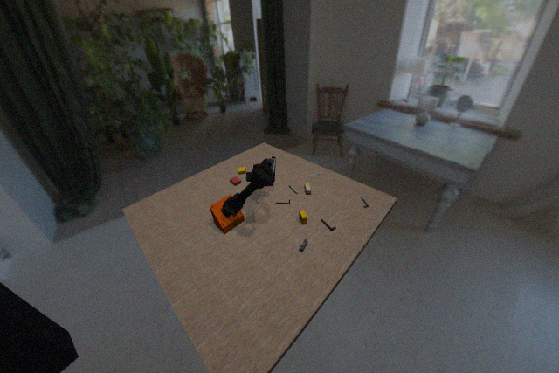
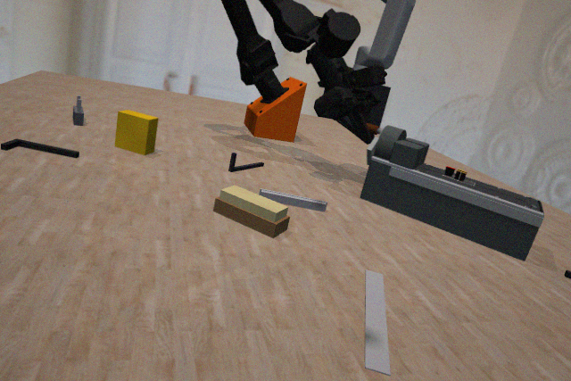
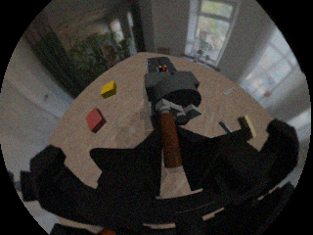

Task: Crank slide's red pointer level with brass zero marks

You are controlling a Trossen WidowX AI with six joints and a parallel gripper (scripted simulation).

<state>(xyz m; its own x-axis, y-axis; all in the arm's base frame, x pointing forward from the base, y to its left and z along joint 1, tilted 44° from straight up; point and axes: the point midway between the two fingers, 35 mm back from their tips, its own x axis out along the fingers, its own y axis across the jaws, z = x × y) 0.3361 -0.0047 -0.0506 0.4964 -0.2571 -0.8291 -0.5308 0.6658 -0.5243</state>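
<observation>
My gripper tip is now 13 cm short of the red pointer and 6 cm to the right of it. Round my gripper tip: brown crank handle: 2 cm behind, 1 cm to the right, 2 cm above; then red block: 6 cm behind, 22 cm to the left, 7 cm below; then grey bar: 9 cm ahead, 19 cm to the right, 8 cm below.
</observation>
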